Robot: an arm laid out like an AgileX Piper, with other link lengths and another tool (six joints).
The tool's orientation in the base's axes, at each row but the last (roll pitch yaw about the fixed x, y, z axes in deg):
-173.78 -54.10 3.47
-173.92 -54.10 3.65
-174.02 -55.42 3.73
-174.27 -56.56 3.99
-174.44 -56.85 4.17
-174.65 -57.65 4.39
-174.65 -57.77 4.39
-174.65 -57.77 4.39
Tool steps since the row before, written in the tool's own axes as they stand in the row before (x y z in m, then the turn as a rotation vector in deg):
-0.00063 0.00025 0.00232 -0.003 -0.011 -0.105
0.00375 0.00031 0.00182 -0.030 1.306 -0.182
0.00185 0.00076 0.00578 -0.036 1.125 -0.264
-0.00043 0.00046 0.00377 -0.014 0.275 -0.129
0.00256 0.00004 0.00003 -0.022 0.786 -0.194
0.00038 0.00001 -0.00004 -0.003 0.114 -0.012
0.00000 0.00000 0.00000 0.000 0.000 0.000
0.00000 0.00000 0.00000 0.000 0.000 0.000
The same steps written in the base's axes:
0.00152 0.00009 -0.00188 -0.087 -0.006 0.059
0.00369 0.00012 0.00196 0.032 -1.319 0.001
0.00585 0.00023 -0.00178 -0.065 -1.153 0.053
0.00293 0.00012 -0.00245 -0.072 -0.292 0.044
0.00143 0.00007 0.00212 -0.051 -0.807 0.046
0.00017 0.00000 0.00034 0.006 -0.114 -0.002
0.00000 0.00000 0.00000 0.000 0.000 0.000
0.00000 0.00000 0.00000 0.000 0.000 0.000

